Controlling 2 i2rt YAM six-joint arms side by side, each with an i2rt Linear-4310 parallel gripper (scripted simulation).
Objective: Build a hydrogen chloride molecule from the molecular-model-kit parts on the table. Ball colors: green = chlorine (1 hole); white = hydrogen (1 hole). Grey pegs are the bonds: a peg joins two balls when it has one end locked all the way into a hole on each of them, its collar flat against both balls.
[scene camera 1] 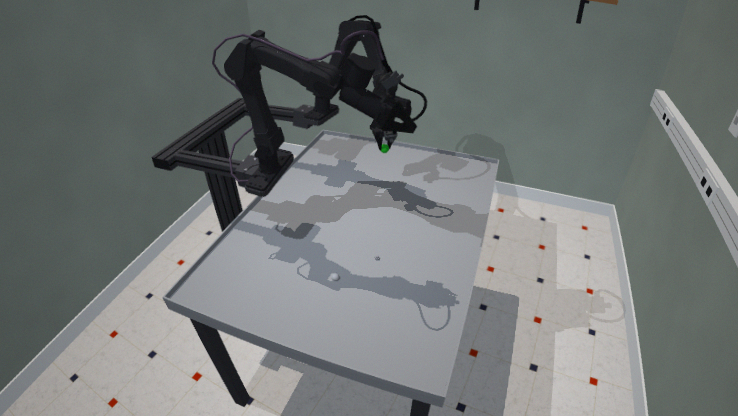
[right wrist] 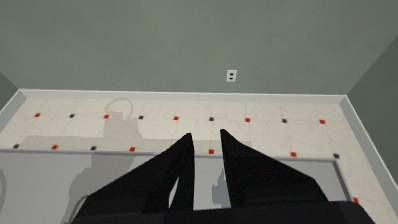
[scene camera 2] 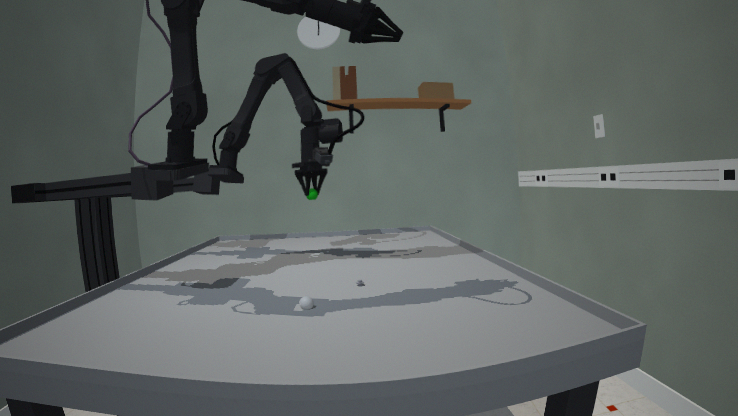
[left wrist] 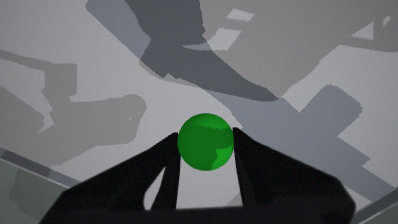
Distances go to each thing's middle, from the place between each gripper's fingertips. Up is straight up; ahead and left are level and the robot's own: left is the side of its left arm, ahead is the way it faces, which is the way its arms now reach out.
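Here is my left hand [scene camera 2: 312,195], and the green ball [left wrist: 205,141] is 1 cm below it.
From my right hand [scene camera 2: 401,37], the green ball is 450 mm to the left, 330 mm below and 180 mm behind. Going by its middle, the green ball is nearer to my left hand than to my right hand.
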